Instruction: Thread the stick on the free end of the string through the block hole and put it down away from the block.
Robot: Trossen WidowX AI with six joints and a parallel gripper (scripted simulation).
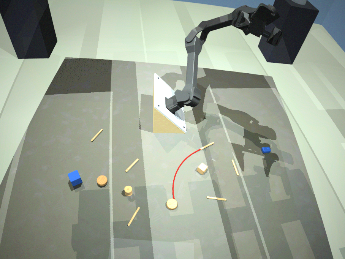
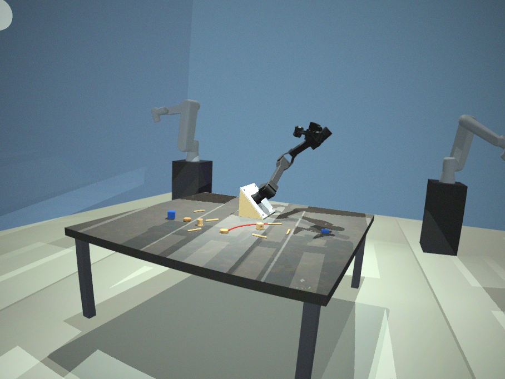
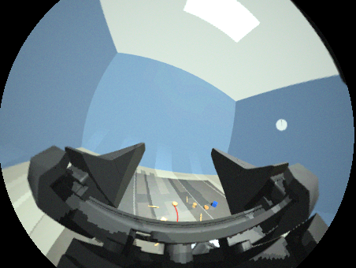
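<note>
Right now the wooden block is 22 cm ahead of my gripper tip, 14 cm to the right of it and 50 cm below it. Also, from my gripper tip: wooden stick (35 cm ahead, 8 cm to the right, 51 cm below); then blue cube (26 cm ahead, 64 cm to the right, 50 cm below); then short wooden cylinder (31 cm ahead, 43 cm to the right, 50 cm below).
</note>
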